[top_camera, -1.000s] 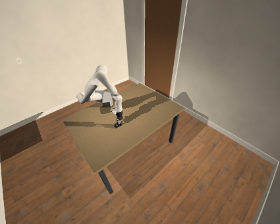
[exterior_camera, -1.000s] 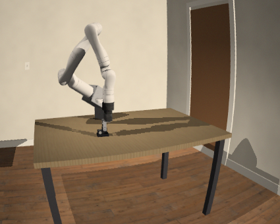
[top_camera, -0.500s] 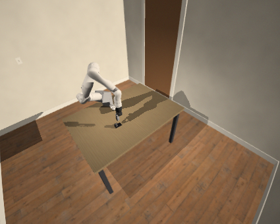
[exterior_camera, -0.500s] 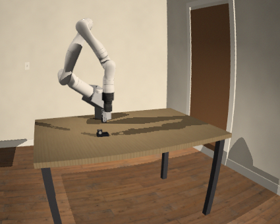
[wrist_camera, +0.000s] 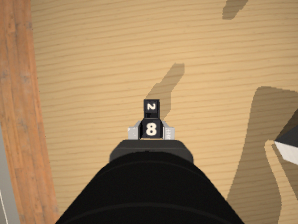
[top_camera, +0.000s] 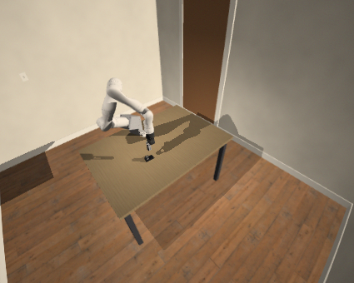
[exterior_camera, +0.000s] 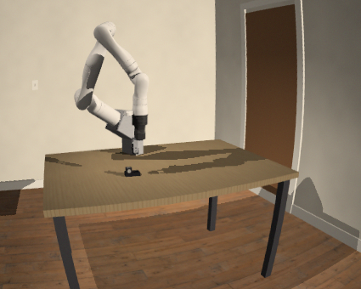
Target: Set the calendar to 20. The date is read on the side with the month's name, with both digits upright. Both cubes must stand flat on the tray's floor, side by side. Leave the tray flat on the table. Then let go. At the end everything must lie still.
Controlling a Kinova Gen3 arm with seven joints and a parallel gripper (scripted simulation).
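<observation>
Right now the dark tray is 130 mm below my hand, 20 mm to the right of it and 10 mm behind it. From my hand the other things lie so: dark cube (10 mm below).
</observation>
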